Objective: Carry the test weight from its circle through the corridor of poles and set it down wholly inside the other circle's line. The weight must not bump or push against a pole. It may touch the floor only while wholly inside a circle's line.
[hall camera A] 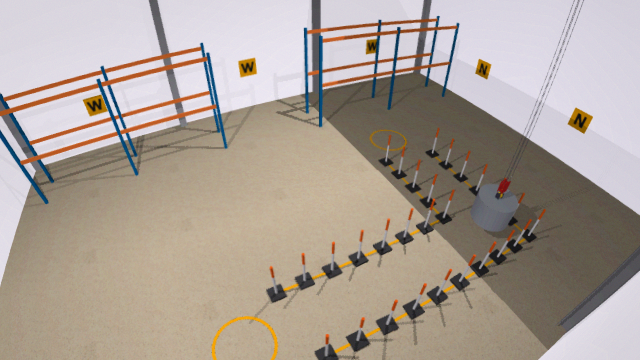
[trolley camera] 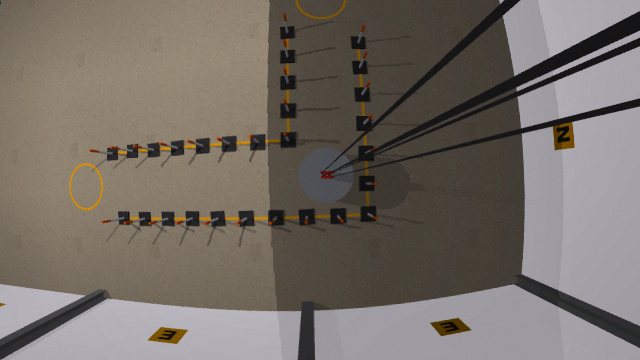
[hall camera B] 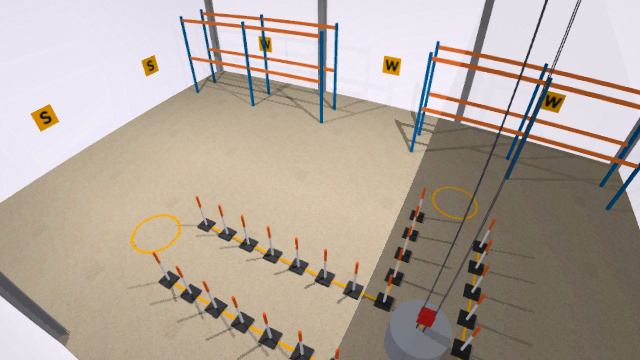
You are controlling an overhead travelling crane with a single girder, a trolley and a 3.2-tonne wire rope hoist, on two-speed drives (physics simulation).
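The grey cylindrical test weight hangs upright on the hook below the red block, at the corridor's bend. Its shadow lies to the right in the trolley view. There it shows apart from the inner corner pole and from the outer row's poles. In hall camera A it hides part of an outer pole. One circle lies at the long leg's end, the other circle past the short leg.
The long leg's outer row of poles and inner row run left from the bend in the trolley view. Blue and orange racks stand by the W wall. A dark shade covers the bend.
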